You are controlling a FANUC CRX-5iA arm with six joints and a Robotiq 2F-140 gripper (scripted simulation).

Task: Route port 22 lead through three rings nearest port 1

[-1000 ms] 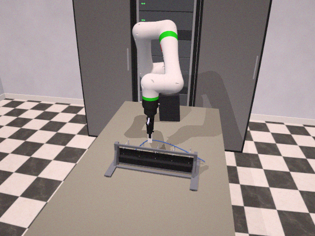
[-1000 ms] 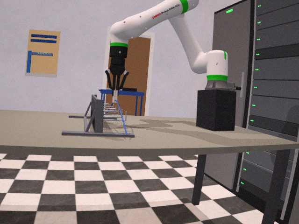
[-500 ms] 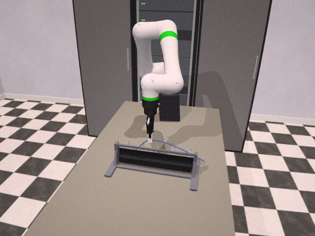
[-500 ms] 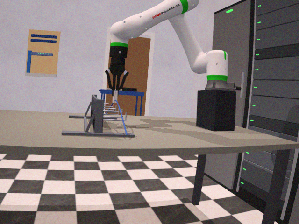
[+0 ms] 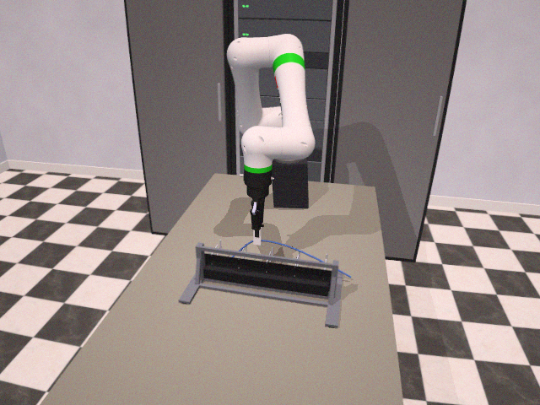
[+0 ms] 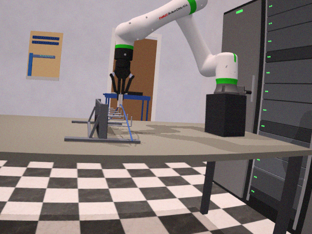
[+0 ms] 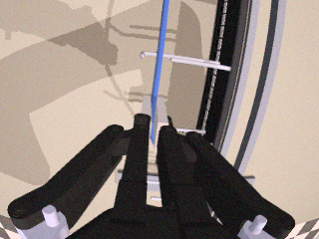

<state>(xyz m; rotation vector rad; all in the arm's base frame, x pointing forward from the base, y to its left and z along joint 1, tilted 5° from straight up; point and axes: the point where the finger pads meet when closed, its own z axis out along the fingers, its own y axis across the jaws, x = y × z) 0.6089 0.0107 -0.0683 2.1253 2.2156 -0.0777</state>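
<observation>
The grey rack lies 100 mm ahead of my hand, 80 mm below it and 60 mm to the left of it. Round my hand: lead's free end: 340 mm to the left, 130 mm below, 20 mm behind.
</observation>
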